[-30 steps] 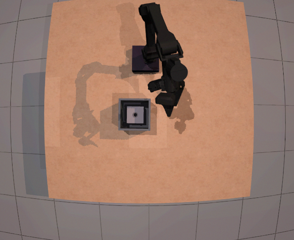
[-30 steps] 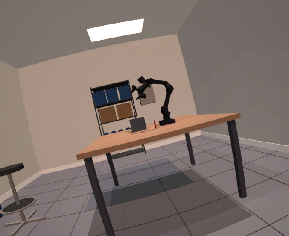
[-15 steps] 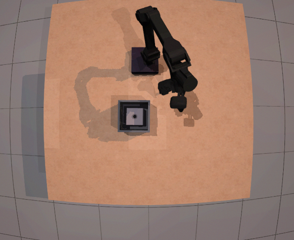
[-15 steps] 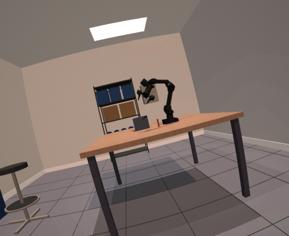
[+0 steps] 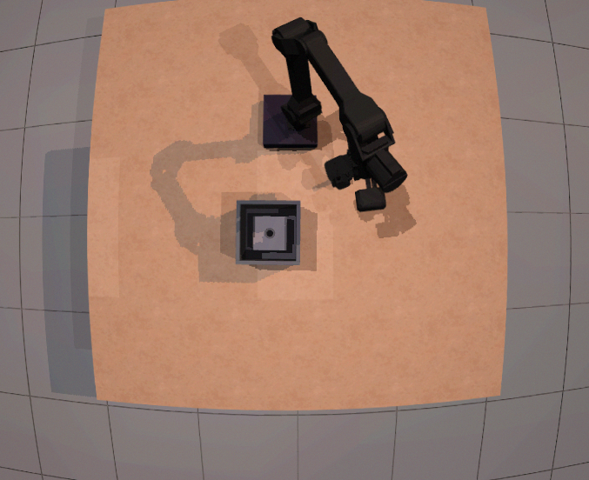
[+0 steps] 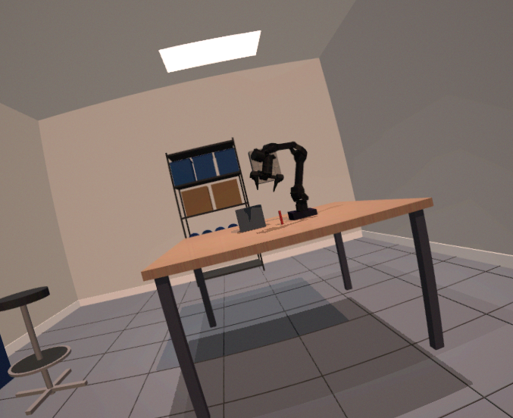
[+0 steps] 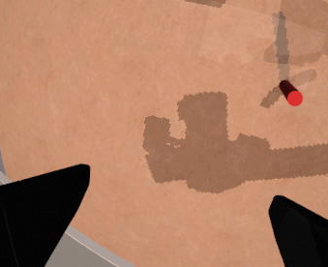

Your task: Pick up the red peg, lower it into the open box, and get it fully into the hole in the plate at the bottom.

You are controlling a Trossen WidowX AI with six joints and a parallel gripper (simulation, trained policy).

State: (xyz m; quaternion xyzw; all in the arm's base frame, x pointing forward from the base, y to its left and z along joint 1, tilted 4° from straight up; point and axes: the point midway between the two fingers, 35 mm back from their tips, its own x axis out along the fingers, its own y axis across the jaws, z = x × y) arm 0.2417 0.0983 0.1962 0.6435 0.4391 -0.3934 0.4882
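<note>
My gripper tip is now 17 cm above the red peg, 6 cm past it and 3 cm to the left of it. The rest, counted from my gripper tip: plate 25 cm to the right, 16 cm below, 6 cm ahead.
</note>
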